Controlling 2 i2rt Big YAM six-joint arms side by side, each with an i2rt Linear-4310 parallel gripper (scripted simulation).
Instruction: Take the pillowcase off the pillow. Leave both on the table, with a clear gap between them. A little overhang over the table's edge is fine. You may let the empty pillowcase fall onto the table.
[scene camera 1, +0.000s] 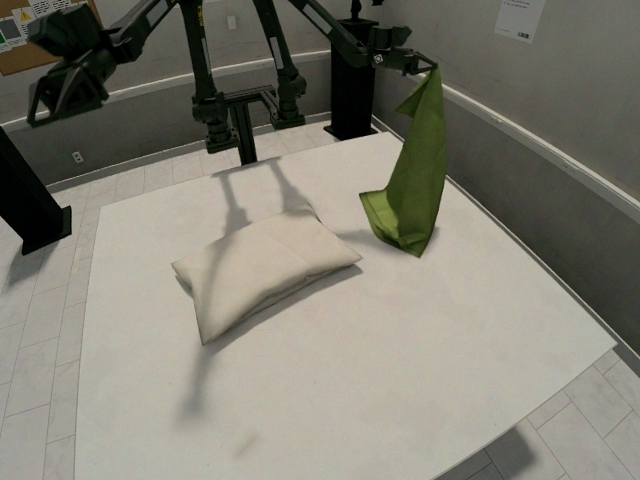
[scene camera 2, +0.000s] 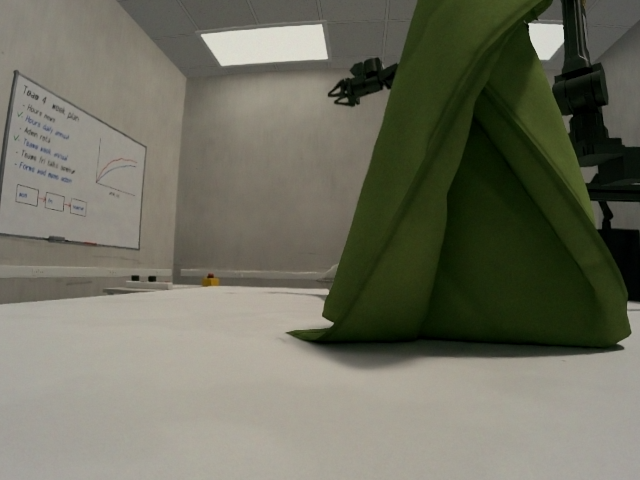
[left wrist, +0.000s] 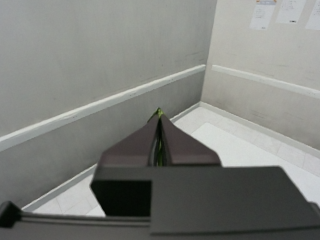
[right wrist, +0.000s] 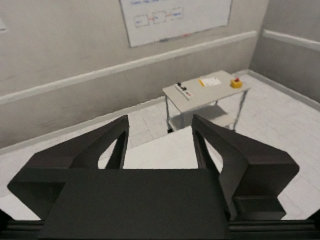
Note:
I see my left gripper (left wrist: 159, 120), my right gripper (scene camera 1: 44, 119) and a green pillowcase (scene camera 2: 474, 222).
The green pillowcase shows as well in scene camera 1 (scene camera 1: 403, 214). My right gripper is seen too in the right wrist view (right wrist: 160, 120).

